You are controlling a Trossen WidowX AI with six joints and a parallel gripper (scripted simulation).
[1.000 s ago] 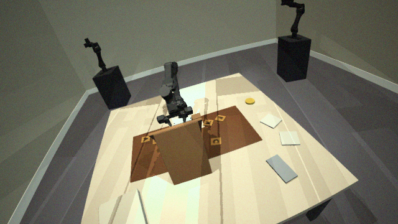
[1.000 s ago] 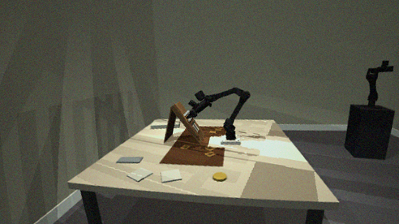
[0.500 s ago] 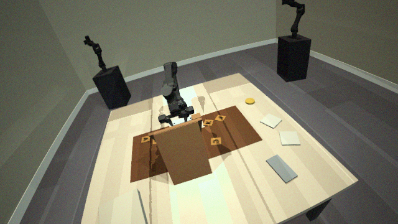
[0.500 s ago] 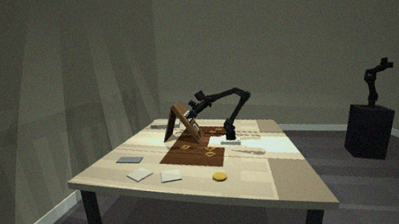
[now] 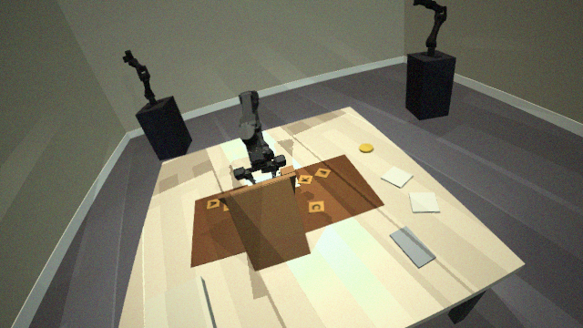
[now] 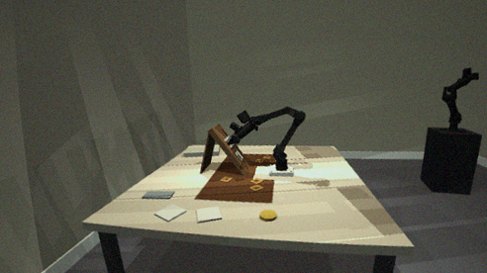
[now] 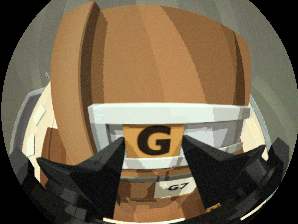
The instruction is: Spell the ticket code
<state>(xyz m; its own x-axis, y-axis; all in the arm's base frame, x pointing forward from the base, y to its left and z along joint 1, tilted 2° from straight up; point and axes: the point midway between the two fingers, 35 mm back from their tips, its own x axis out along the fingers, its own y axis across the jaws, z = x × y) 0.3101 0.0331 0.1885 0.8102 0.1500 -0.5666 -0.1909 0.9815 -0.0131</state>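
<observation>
Now: the orange tile marked g right at my gripper tip. Also, from my gripper tip: brown mat (18 cm below, 14 cm behind); white ticket (9 cm below, 6 cm to the right, 5 cm behind); tile marked c (18 cm below, 16 cm to the left, 5 cm behind).
</observation>
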